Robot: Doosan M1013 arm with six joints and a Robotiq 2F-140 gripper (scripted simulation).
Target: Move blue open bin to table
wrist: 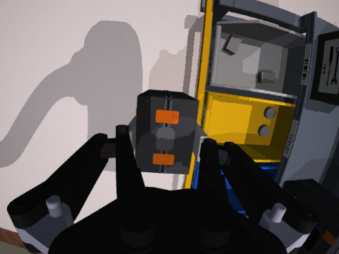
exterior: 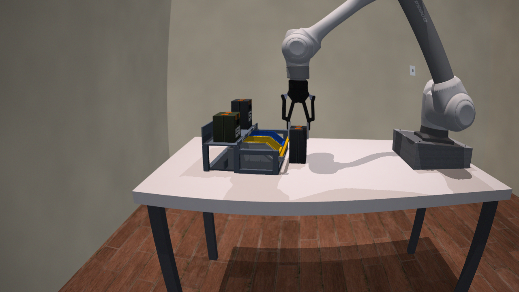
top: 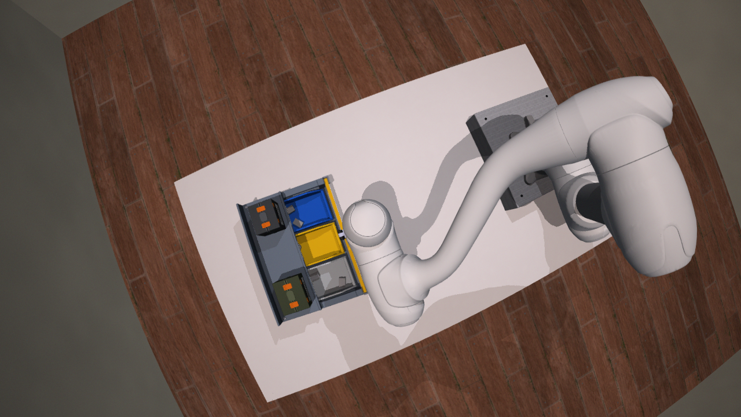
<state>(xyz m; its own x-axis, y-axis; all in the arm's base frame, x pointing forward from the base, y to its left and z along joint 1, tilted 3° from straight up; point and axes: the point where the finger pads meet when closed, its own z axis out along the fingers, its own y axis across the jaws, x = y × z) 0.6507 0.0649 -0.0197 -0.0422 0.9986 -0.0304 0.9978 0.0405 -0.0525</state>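
My gripper is now 50 mm above the black box. The rest, counted from my hand: yellow bar 50 mm ahead, 60 mm below; then blue open bin 160 mm ahead, 100 mm to the right, 80 mm below; then yellow bin 150 mm ahead, 10 mm to the left, 80 mm below.
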